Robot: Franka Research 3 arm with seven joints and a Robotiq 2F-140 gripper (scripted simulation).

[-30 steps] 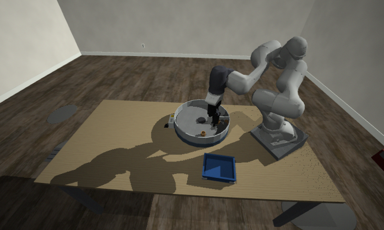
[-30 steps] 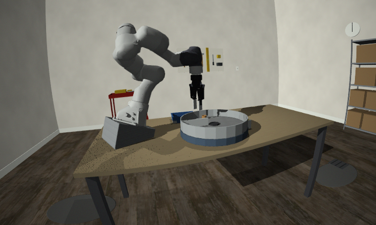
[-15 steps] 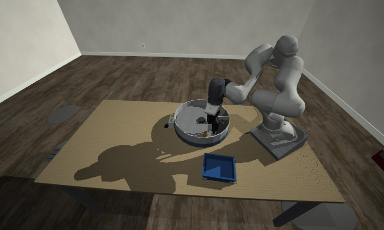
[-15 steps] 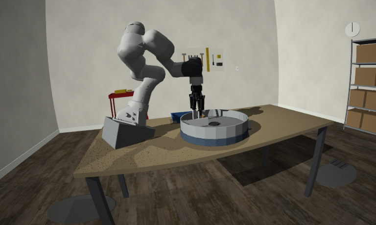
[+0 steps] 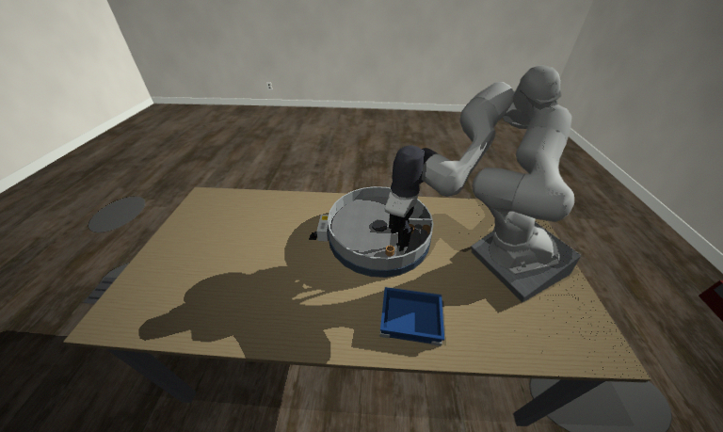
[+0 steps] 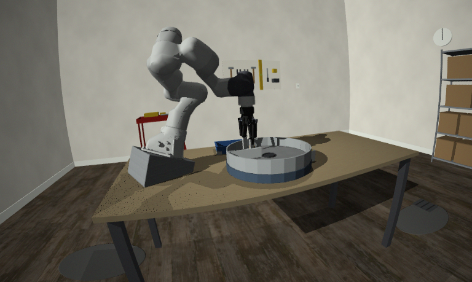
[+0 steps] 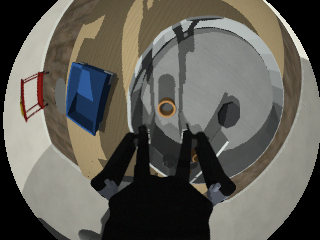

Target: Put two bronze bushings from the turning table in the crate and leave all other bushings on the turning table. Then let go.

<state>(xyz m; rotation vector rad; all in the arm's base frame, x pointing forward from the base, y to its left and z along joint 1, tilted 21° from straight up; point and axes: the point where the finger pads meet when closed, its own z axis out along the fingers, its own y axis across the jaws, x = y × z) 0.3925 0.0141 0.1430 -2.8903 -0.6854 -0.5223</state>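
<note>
Now: hand 23 cm to the right of the blue crate, 7 cm past it and 7 cm above it. The rest, counted from my hand: round grey turning table: 12 cm to the right, 8 cm ahead, 4 cm below.
</note>
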